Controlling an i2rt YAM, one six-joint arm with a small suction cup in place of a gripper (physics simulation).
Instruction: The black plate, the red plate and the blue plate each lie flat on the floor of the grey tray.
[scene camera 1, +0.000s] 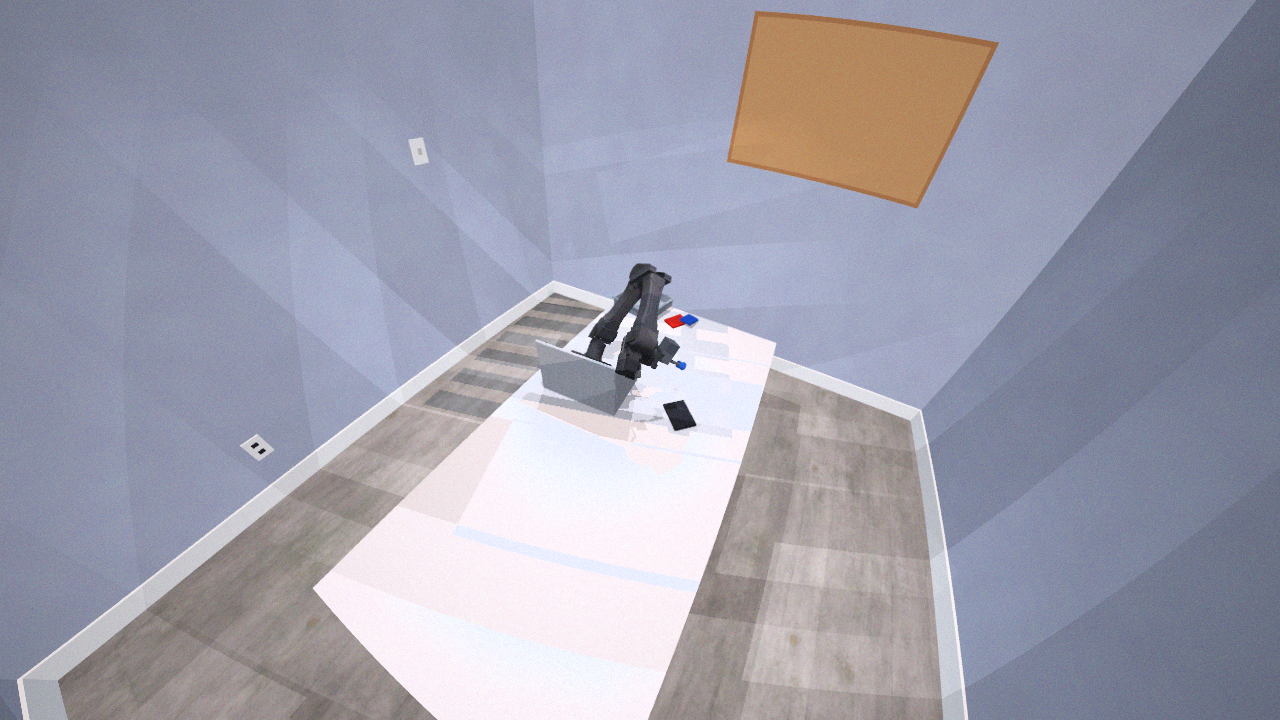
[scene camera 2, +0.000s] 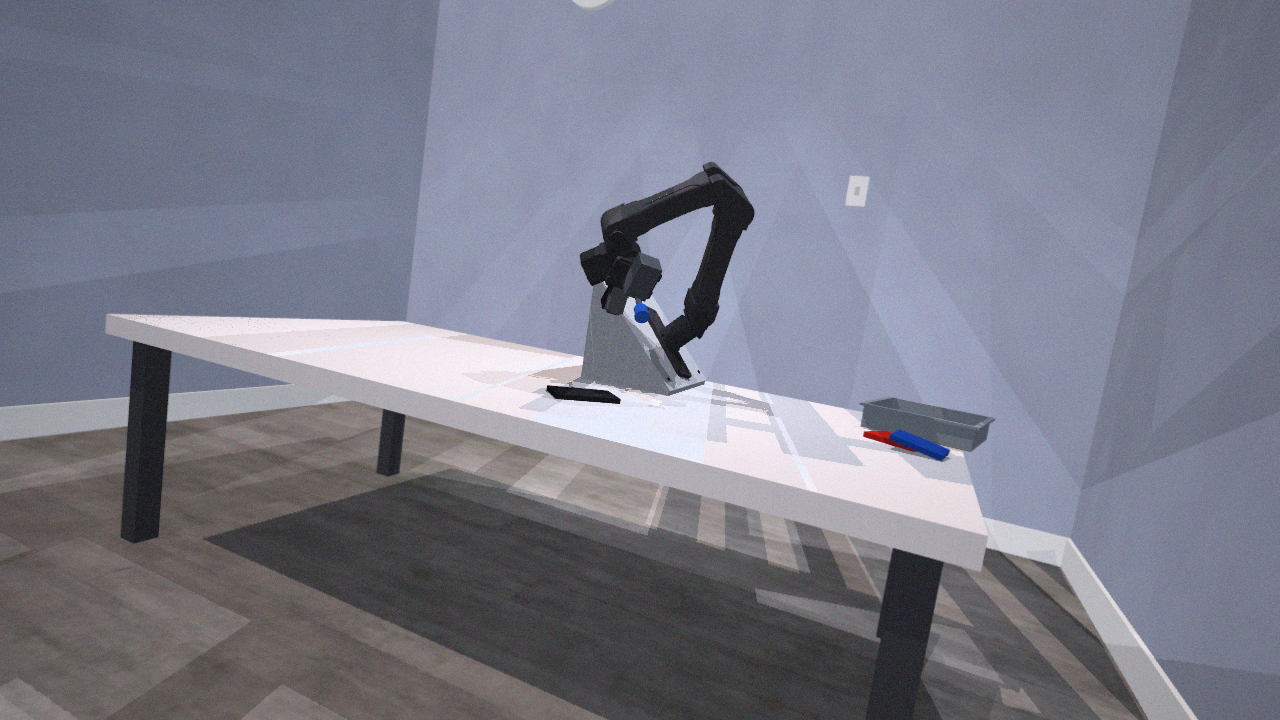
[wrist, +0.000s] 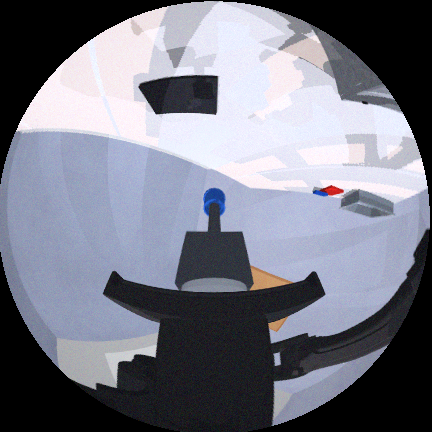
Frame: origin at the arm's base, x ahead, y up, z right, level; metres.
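Seen in the pictures: hand, tool point: (scene camera 1: 683, 366) (scene camera 2: 642, 316) (wrist: 213, 197); arm's base, link origin: (scene camera 2: 664, 342).
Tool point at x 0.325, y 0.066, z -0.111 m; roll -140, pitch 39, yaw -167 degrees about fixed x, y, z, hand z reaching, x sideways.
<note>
Offsets run from my tool point to a thing's top centre. Level surfaces: height alone.
The black plate {dx +0.050, dy -0.156, dz +0.074 m} (scene camera 1: 679, 415) (scene camera 2: 583, 394) (wrist: 180, 96) lies flat on the table, apart from the other plates. The red plate {dx -0.236, dy -0.155, dz -0.453 m} (scene camera 1: 673, 321) (scene camera 2: 878, 437) (wrist: 332, 190) and the blue plate {dx -0.186, dy -0.136, dz -0.493 m} (scene camera 1: 689, 319) (scene camera 2: 920, 445) (wrist: 320, 193) are close together on the table beside the grey tray {dx -0.450, dy -0.115, dz -0.478 m} (scene camera 1: 664, 308) (scene camera 2: 971, 436) (wrist: 367, 204), outside it. The blue plate overlaps the red one in both scene views and looks slightly tilted; their contact is unclear. My blue suction cup (scene camera 1: 681, 365) (scene camera 2: 640, 313) (wrist: 214, 196) holds nothing and hangs above the table, between the black plate and the tray. The tray's floor is hidden.
The arm's grey base mount (scene camera 1: 581, 377) (scene camera 2: 617, 358) stands on the white table {dy -0.165 m} (scene camera 1: 572, 537) (scene camera 2: 358, 362), close to the black plate. The tray stands near the table's far end in scene camera 1. An orange board (scene camera 1: 859, 107) hangs on the wall.
</note>
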